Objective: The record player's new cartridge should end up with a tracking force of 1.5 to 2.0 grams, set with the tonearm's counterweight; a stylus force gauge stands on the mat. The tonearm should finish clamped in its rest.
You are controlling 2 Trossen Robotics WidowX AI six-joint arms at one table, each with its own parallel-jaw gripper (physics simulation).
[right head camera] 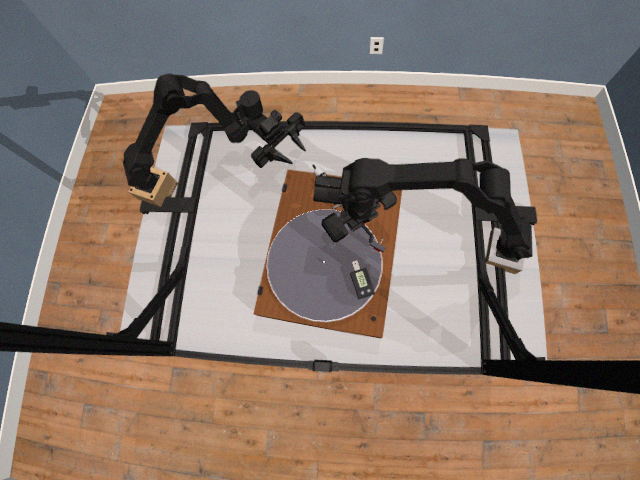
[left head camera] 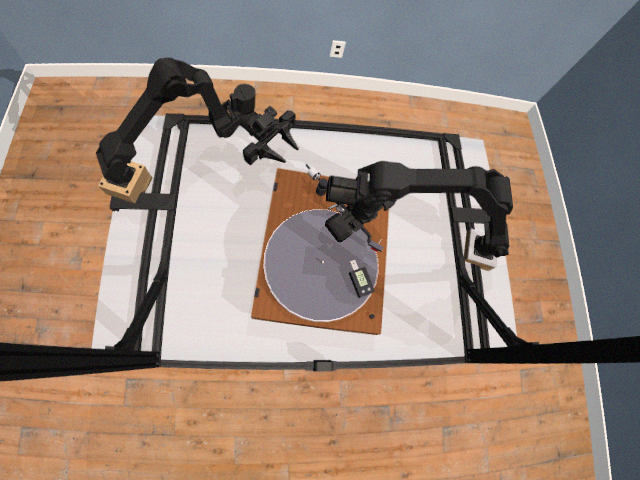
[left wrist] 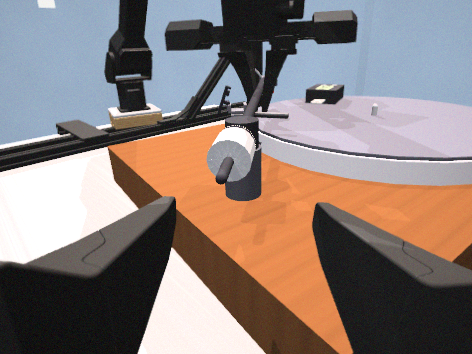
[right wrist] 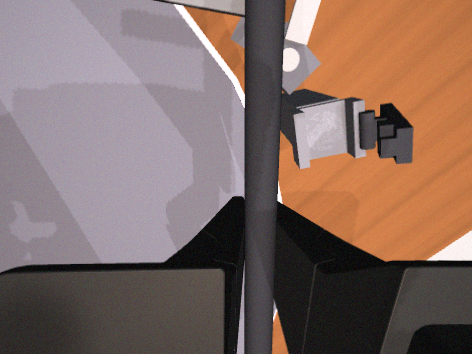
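The tonearm reaches over the platter's edge, its red cartridge at the front end. My right gripper is closed around its tube; its fingertips are hidden in the head views. A grey cradle with a dark clip, seemingly the rest, lies beside the tube, right in the right wrist view; the tube is outside it. The pale counterweight is at the rear. My left gripper is open, empty, behind it. The force gauge stands on the mat; its reading is illegible.
The wooden plinth carries the platter and the tonearm's dark pivot post. A small spindle rises mid-platter. The right arm spans the plinth's back right. A black frame surrounds the work area.
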